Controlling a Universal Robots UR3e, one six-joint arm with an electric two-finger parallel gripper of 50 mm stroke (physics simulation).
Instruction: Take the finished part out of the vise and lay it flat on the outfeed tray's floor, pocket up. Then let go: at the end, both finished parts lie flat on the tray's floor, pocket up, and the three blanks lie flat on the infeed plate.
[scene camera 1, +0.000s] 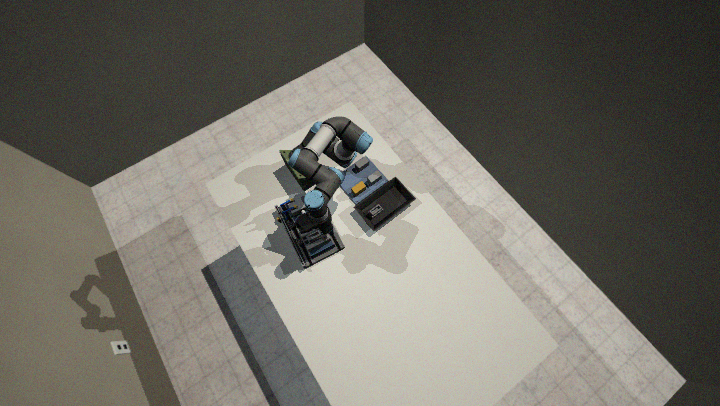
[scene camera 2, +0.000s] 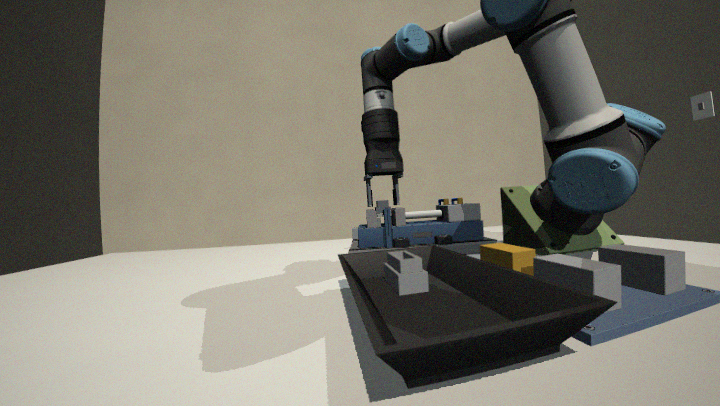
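Pixels of known places: gripper, between the fingertips: (scene camera 1: 320, 232) (scene camera 2: 383, 206); arm's base, origin of its link: (scene camera 2: 562, 210).
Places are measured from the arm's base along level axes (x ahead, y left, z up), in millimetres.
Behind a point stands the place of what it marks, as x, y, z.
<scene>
The finished part (scene camera 2: 382, 204) @(340, -121, 35) shows as a small grey block top sticking up between the grey jaws of the blue vise (scene camera 2: 453, 232) @(207, -68, -32); its pocket is not visible. My gripper (scene camera 2: 383, 198) @(339, -118, 32) is open and empty, pointing straight down, its fingertips about level with the part's top, one on each side of it in this view. In scene camera 1 the wrist hides the fingers and the part. The other finished part (scene camera 1: 375, 209) @(373, 137, -38) (scene camera 2: 413, 283) @(377, 165, -48) lies flat, pocket up, in the black outfeed tray (scene camera 1: 393, 218) @(445, 168, -30) (scene camera 2: 496, 330) @(384, 307, -29). An orange blank (scene camera 1: 358, 188) @(251, 135, -27) (scene camera 2: 499, 253) @(263, 148, -32) and two grey blanks (scene camera 1: 374, 177) @(251, 225, -27) (scene camera 2: 606, 287) @(247, 259, -43) (scene camera 1: 362, 162) @(157, 227, -27) (scene camera 2: 674, 272) @(156, 257, -44) lie on the blue infeed plate (scene camera 2: 640, 316) @(233, 275, -63).
The vise stands in a black-edged base (scene camera 1: 339, 249) @(419, -90, -57). A white rod (scene camera 2: 423, 214) @(248, -122, 7) and grey blocks with blue and yellow fittings (scene camera 2: 456, 200) @(148, -155, 33) are to the right of the jaws. The green arm mount (scene camera 1: 285, 156) @(-34, -50, 51) (scene camera 2: 519, 221) @(97, -9, -15) stands behind the infeed plate. The tray's raised walls lie between plate and open table.
</scene>
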